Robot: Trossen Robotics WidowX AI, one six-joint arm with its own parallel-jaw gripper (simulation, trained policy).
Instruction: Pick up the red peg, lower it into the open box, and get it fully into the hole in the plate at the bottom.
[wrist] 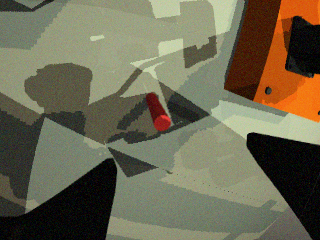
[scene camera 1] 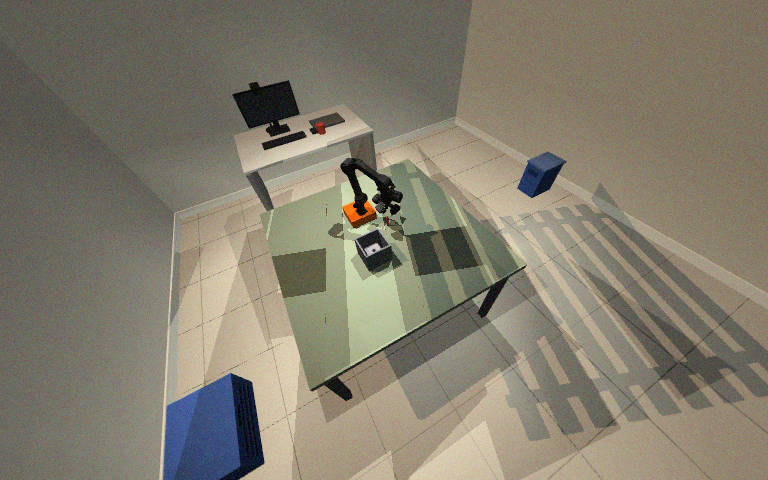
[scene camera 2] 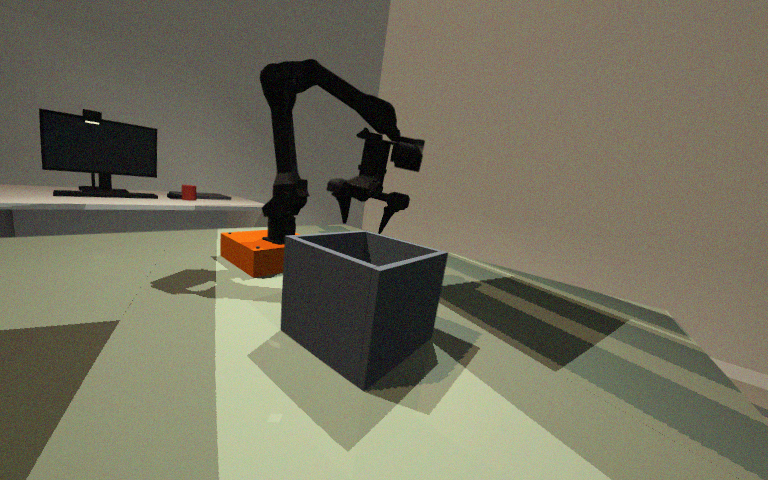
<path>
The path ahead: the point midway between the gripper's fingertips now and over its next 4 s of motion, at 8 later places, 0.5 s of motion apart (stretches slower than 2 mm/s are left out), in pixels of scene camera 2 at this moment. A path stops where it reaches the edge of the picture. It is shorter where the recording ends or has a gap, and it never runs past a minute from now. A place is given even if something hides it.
My gripper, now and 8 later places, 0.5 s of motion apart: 361, 228; 355, 247; 357, 262; 362, 262; 373, 247; 384, 223; 383, 205; 374, 202; 367, 206
</path>
